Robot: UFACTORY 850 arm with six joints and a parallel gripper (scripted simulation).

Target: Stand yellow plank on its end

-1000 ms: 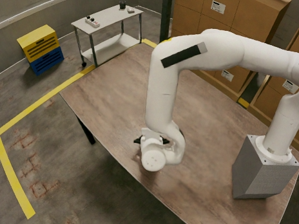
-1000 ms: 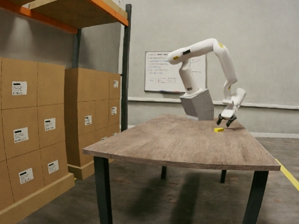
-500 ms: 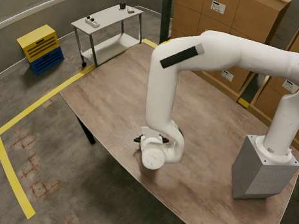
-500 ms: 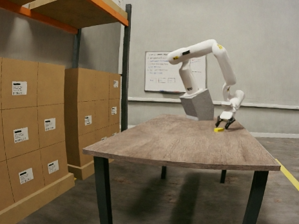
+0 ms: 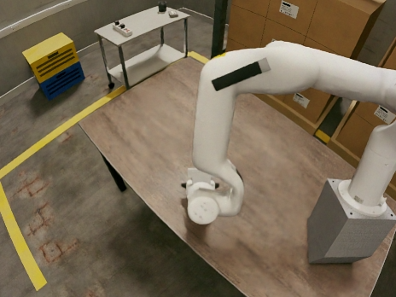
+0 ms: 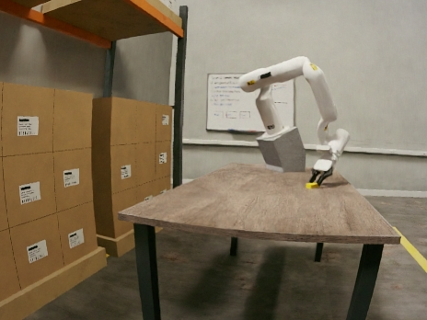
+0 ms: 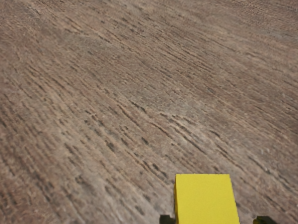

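Right now my hand is 20 mm short of the yellow plank, 10 mm to the left of it and 20 mm above it.
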